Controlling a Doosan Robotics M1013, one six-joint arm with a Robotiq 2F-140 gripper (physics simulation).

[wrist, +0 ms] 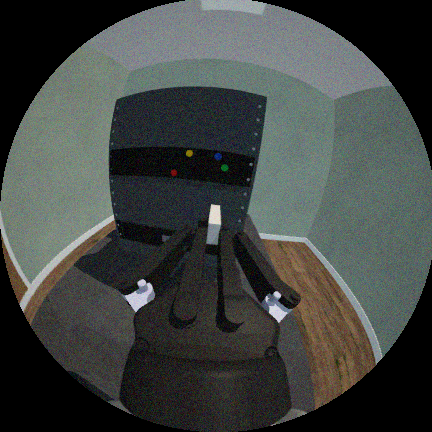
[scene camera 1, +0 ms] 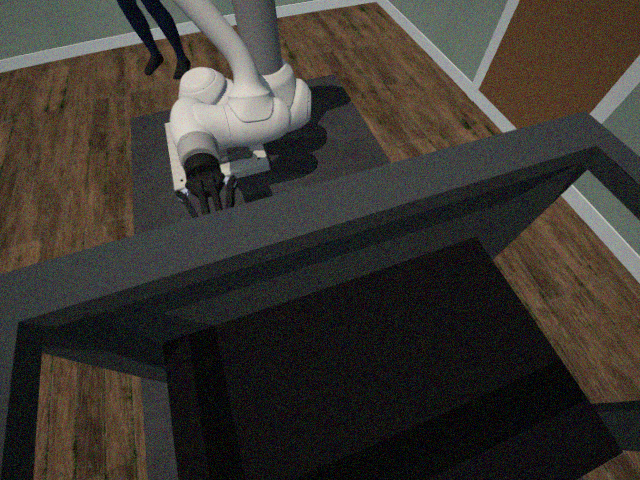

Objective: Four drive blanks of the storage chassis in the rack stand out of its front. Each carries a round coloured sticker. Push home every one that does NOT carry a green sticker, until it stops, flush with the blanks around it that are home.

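Places are measured from the arm's base along level axes (x ahead, y left, z up), in centimetres.
Pixels of known places: gripper, fingertip midpoint: point(wrist: 214, 212).
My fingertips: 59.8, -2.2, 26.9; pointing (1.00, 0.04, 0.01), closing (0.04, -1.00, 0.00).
Behind a point stands the place of what it marks, as x, y, z.
The rack point(scene camera 1: 310, 222) @(79.1, 9.9, 58.7) point(wrist: 190, 120) @(75.7, 8.2, 46.8) stands in front of my gripper, and in the wrist view its front shows. Across its middle runs the dark band of the storage chassis point(wrist: 135, 161) @(73.7, 23.9, 34.3). On it show a yellow sticker point(wrist: 189, 153) @(74.2, 6.8, 37.1) at upper left, a blue sticker point(wrist: 218, 156) @(74.4, -1.0, 37.1) at upper right, a red sticker point(wrist: 174, 173) @(74.1, 10.7, 31.2) at lower left and a green sticker point(wrist: 224, 168) @(74.5, -3.0, 34.1) at lower right. How far each blank stands out is too small to tell. My gripper point(wrist: 214, 212) @(59.8, -2.2, 26.9) is shut and empty, with its pale fingertips apart from the rack front and below the stickers in the wrist view.
In the scene view, the rack's top frame hides the chassis front. The white arm stands over a dark floor mat point(scene camera 1: 356, 134) @(5.7, 49.0, -4.0) on the wood floor. Dark legs of a figure point(scene camera 1: 168, 36) show near the back wall. A lower dark unit point(wrist: 137, 232) @(75.2, 26.6, 8.0) sits at the rack's bottom.
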